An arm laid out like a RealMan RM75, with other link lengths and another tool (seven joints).
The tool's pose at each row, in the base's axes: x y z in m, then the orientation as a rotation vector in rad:
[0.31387 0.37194 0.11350 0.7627 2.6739 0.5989]
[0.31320 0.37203 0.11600 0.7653 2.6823 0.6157]
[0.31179 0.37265 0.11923 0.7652 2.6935 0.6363]
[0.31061 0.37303 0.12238 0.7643 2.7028 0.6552]
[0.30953 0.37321 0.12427 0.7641 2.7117 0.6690]
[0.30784 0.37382 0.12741 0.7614 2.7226 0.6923]
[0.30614 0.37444 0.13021 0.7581 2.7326 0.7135]
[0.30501 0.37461 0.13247 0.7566 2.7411 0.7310]
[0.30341 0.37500 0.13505 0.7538 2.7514 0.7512]
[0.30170 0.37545 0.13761 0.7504 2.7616 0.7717]
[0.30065 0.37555 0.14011 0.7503 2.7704 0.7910]
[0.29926 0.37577 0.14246 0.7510 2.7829 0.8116]
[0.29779 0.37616 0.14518 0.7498 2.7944 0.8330]
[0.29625 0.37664 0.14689 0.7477 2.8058 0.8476]
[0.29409 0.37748 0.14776 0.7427 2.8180 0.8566]
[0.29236 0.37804 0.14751 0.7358 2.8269 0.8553]
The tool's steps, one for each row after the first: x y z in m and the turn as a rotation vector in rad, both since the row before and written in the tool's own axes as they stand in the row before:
[0.00018 0.00094 -0.00240 -0.0064 0.0138 0.0042]
[0.00101 0.00139 -0.00314 -0.0080 0.0176 0.0028]
[0.00076 0.00129 -0.00304 -0.0077 0.0153 0.0020]
[0.00077 0.00059 -0.00196 -0.0047 0.0131 0.0019]
[0.00140 0.00127 -0.00308 -0.0097 0.0183 0.0015]
[0.00150 0.00114 -0.00275 -0.0088 0.0168 0.0008]
[0.00087 0.00079 -0.00224 -0.0069 0.0142 0.0015]
[0.00140 0.00093 -0.00256 -0.0078 0.0168 0.0011]
[0.00157 0.00094 -0.00252 -0.0079 0.0169 0.0008]
[0.00087 0.00095 -0.00239 -0.0073 0.0154 0.0028]
[0.00126 0.00083 -0.00229 -0.0064 0.0192 0.0038]
[0.00146 0.00112 -0.00251 -0.0073 0.0187 0.0026]
[0.00160 0.00062 -0.00160 -0.0036 0.0158 0.0012]
[0.00232 0.00017 -0.00085 -0.0004 0.0141 -0.0013]
[0.00177 -0.00046 0.00008 0.0037 0.0069 -0.0040]

